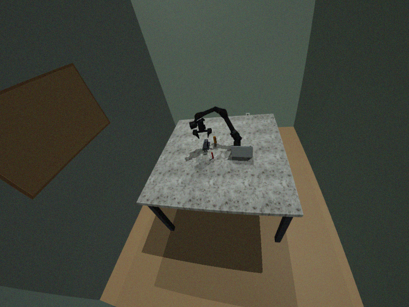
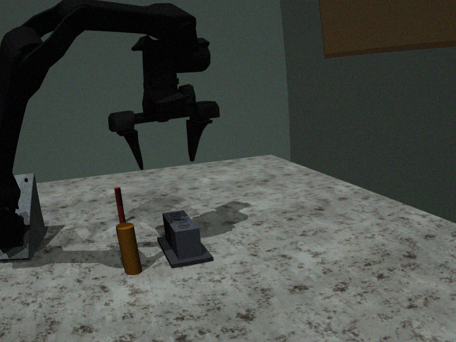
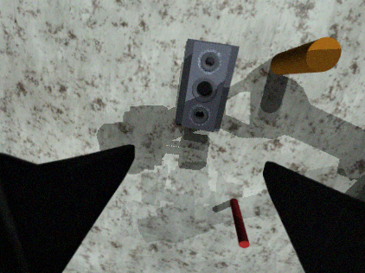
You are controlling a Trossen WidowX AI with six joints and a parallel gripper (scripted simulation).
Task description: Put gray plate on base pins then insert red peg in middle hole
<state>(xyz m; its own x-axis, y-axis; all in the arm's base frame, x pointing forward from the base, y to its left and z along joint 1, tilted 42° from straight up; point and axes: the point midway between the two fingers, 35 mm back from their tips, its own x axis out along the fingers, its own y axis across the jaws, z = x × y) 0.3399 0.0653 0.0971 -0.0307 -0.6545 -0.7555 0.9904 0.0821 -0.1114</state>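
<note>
Now: the red peg 14 cm to the left of my gripper tip, 10 cm below it and 10 cm behind it. Also, from my gripper tip: orange cylinder 10 cm to the right, 10 cm below, 9 cm behind; gray plate 10 cm below, 4 cm to the right, 1 cm ahead.
</note>
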